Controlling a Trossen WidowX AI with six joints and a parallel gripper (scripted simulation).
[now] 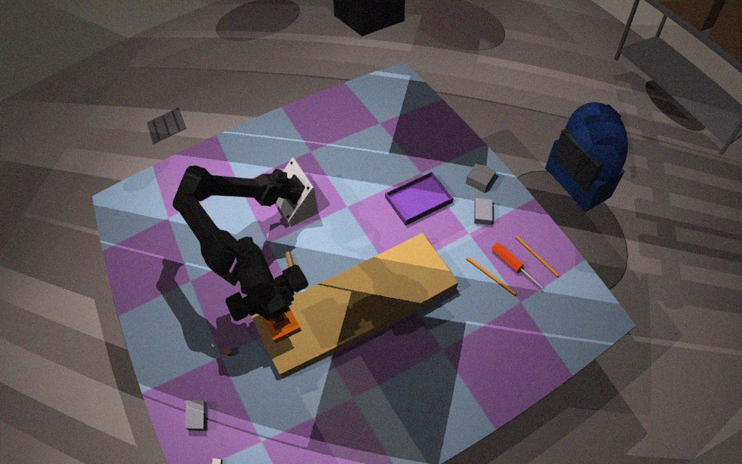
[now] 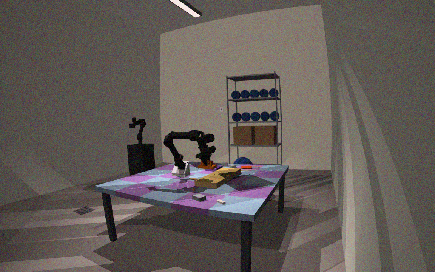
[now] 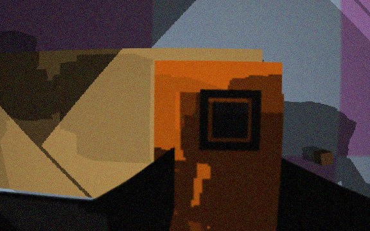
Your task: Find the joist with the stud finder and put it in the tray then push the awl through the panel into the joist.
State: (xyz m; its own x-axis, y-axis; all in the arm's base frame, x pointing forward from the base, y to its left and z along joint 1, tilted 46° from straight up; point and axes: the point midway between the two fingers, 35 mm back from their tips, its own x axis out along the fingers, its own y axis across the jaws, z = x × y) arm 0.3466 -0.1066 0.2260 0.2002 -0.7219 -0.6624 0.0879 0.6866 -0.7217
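Right now the square indicator window is 30 mm above my gripper tip and 20 mm ahead of it. The rest, counted from my gripper tip: awl: 150 mm below, 150 mm behind, 110 mm to the left; then small orange cube: 160 mm to the right, 150 mm below, 50 mm behind; then orange stud finder: 20 mm above, 10 mm ahead.
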